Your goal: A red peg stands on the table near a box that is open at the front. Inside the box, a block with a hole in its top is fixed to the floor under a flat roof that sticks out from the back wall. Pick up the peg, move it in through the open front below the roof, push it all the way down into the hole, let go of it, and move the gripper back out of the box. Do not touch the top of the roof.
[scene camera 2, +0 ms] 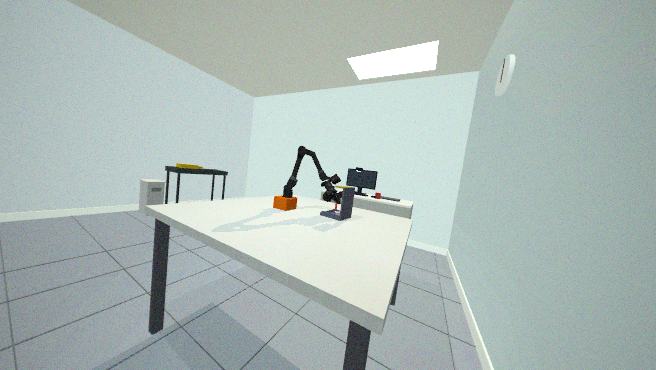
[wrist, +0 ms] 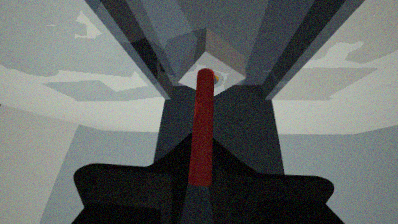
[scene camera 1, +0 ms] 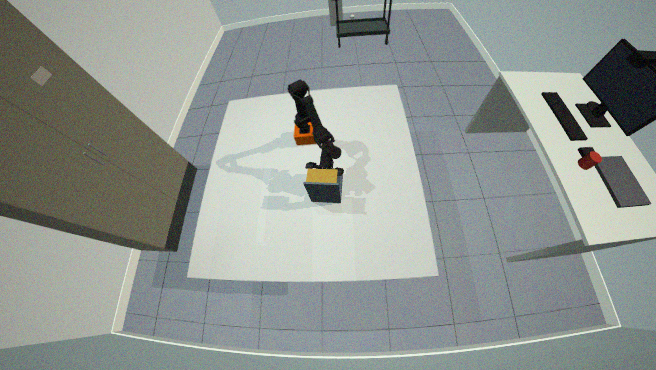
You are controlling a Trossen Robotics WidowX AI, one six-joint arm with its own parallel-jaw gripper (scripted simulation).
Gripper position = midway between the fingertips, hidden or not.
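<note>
My gripper (wrist: 199,137) holds a red peg (wrist: 200,170). Scene camera 1 does not show the red peg, hidden by a yellow roof.
</note>
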